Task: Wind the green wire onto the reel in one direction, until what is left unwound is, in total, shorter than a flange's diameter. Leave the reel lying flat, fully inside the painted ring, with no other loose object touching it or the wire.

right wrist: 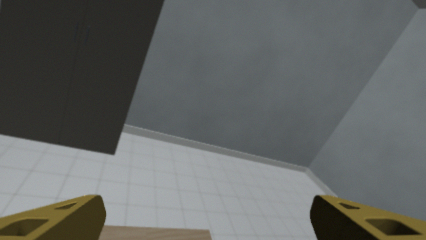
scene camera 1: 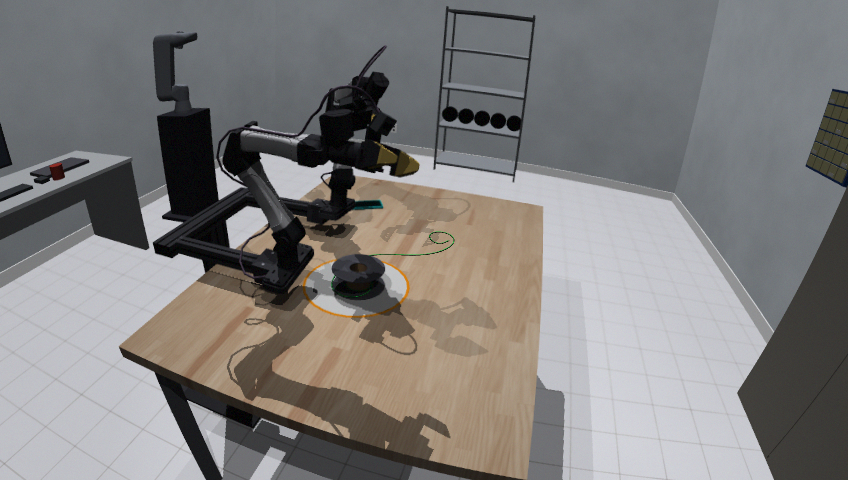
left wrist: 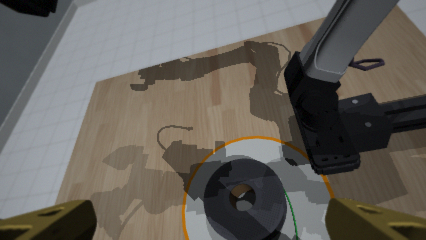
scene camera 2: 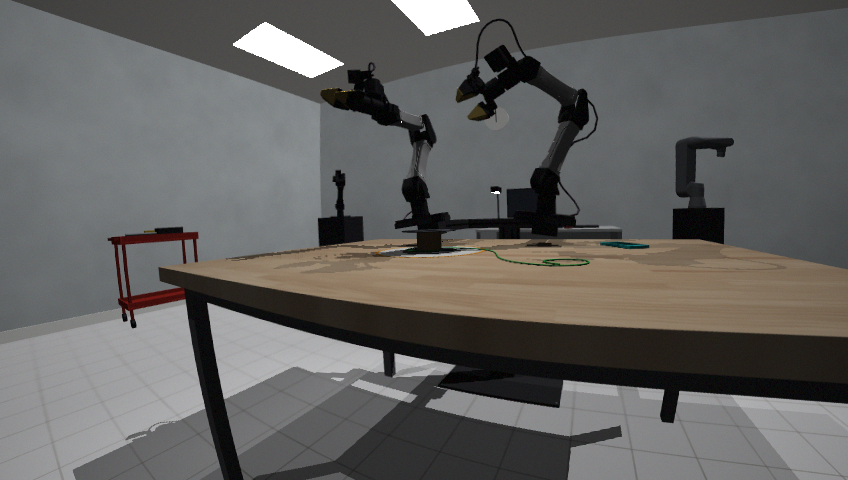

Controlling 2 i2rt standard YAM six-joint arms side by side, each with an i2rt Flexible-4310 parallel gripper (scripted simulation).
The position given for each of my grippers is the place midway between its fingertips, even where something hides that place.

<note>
In view: my left gripper (scene camera 2: 462, 110), my right gripper (scene camera 1: 408, 163) and a dark reel (scene camera 1: 357, 270).
The dark reel is seen too in scene camera 2 (scene camera 2: 427, 240). My left gripper shows as well in the left wrist view (left wrist: 210, 209). My right gripper shows as well in the right wrist view (right wrist: 208, 205) and in scene camera 2 (scene camera 2: 327, 93). The right wrist view misses the dark reel: it is out of frame.
</note>
